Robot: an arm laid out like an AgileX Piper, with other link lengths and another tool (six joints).
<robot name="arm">
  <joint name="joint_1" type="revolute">
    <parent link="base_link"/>
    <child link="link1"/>
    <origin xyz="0 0 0.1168"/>
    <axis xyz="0 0 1"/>
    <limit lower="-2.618" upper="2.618"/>
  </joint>
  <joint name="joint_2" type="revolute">
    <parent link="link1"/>
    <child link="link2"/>
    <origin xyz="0 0 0" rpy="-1.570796 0 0"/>
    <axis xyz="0 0 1"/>
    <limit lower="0" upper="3.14"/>
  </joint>
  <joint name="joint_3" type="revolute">
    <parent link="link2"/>
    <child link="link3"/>
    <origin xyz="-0.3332 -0.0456 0"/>
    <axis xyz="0 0 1"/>
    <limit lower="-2.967" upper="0"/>
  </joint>
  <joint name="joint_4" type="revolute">
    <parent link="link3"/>
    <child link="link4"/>
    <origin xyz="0.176 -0.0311 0" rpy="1.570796 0 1.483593"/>
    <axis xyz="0 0 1"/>
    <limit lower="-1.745" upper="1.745"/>
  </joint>
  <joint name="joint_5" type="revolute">
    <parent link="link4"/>
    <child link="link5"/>
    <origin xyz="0 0 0" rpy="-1.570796 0 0"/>
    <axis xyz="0 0 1"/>
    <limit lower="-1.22" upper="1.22"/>
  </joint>
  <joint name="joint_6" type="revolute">
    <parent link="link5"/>
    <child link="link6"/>
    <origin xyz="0 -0.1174 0" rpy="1.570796 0 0"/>
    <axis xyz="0 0 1"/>
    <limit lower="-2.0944" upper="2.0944"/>
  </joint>
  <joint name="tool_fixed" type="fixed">
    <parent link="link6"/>
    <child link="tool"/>
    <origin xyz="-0.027 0.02 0.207" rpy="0 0.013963 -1.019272"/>
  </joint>
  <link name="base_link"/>
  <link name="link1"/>
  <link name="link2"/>
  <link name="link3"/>
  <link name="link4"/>
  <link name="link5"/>
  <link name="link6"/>
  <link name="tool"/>
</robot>
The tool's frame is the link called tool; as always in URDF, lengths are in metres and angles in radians.
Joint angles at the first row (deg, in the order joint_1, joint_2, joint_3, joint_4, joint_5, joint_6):
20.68 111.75 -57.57 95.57 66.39 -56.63
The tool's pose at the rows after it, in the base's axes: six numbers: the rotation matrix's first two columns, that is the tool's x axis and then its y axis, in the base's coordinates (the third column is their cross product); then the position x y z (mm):
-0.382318 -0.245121 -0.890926 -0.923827 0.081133 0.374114 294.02 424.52 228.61
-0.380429 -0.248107 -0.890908 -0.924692 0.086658 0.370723 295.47 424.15 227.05
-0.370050 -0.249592 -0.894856 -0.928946 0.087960 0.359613 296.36 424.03 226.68
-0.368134 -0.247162 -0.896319 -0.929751 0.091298 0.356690 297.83 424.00 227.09
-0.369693 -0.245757 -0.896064 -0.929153 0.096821 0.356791 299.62 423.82 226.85
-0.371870 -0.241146 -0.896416 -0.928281 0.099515 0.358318 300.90 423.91 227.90
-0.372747 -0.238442 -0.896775 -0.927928 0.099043 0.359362 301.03 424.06 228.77
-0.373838 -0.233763 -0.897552 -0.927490 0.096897 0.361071 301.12 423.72 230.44
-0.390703 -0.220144 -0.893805 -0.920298 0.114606 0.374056 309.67 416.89 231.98
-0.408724 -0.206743 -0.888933 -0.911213 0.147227 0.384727 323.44 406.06 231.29
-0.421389 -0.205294 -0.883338 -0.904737 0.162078 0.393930 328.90 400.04 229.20
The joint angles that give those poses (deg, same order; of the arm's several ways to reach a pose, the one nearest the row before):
20.68 111.75 -57.57 95.57 66.39 -56.76
20.68 111.75 -57.57 95.57 65.99 -56.88
20.68 111.75 -57.57 95.65 65.77 -57.55
20.68 111.75 -57.57 95.92 65.63 -57.78
20.68 111.75 -57.57 96.14 65.39 -57.78
20.68 111.75 -57.57 96.45 65.39 -57.79
20.68 111.75 -57.57 96.59 65.50 -57.79
20.55 111.75 -57.57 96.68 65.83 -57.79
19.19 111.75 -57.57 96.68 66.28 -57.06
17.25 111.75 -57.57 96.56 66.28 -56.34
16.21 111.75 -57.57 96.02 66.28 -55.59

